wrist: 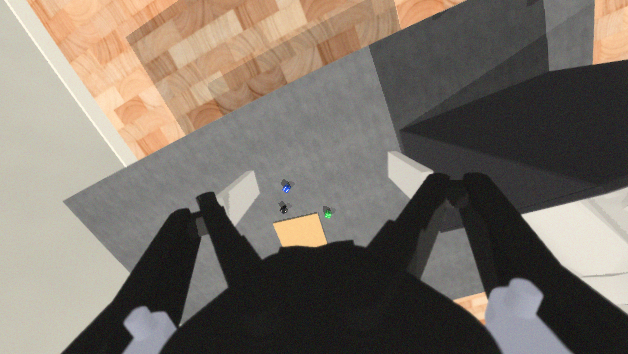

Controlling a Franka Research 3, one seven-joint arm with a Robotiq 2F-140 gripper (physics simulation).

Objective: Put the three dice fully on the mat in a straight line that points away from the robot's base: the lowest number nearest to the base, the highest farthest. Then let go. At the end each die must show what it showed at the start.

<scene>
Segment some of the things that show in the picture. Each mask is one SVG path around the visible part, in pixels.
The gripper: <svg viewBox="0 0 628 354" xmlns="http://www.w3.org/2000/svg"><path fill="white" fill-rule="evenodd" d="M628 314L561 265L489 176L479 172L463 174L463 180L450 180L449 175L434 173L433 170L397 151L388 152L388 177L411 200L395 221L389 219L367 247L354 245L353 240L335 241L317 247L302 245L282 246L279 248L278 253L274 253L262 260L244 235L241 236L235 228L236 224L260 194L254 170L246 171L218 195L215 196L214 192L198 195L195 199L200 211L191 213L189 208L183 208L171 213L113 301L61 354L628 354ZM209 234L228 288L179 327L201 236ZM447 208L459 208L459 213L488 300L484 313L486 324L483 324L458 303L421 281L442 222L446 219Z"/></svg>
A mat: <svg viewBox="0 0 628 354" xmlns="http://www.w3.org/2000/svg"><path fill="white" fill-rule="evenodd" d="M318 213L273 223L282 246L302 245L317 247L327 244Z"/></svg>
</scene>
